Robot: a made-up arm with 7 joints. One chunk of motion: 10 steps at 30 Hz.
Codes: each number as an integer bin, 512 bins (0 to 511) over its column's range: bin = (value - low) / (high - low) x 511, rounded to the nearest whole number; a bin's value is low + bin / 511 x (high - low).
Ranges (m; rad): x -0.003..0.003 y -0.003..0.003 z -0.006..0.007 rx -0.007..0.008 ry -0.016..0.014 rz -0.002..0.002
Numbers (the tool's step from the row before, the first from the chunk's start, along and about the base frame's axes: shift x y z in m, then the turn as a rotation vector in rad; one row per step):
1: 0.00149 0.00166 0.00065 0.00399 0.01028 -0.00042
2: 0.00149 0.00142 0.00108 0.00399 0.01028 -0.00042
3: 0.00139 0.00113 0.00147 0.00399 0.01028 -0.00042
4: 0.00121 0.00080 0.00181 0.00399 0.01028 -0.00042
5: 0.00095 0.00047 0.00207 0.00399 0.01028 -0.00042
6: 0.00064 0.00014 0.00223 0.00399 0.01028 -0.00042
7: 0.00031 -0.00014 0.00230 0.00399 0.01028 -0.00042
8: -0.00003 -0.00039 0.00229 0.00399 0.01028 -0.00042
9: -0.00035 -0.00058 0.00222 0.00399 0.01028 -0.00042
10: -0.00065 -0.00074 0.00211 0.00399 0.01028 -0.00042
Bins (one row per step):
1: 382 397 261 374 448 202
2: 382 376 278 374 448 202
3: 374 352 294 374 448 202
4: 359 324 307 374 448 202
5: 336 296 317 374 448 202
6: 310 267 324 374 448 202
7: 282 244 326 374 448 202
8: 253 222 326 374 448 202
9: 226 206 323 374 448 202
10: 200 192 319 374 448 202

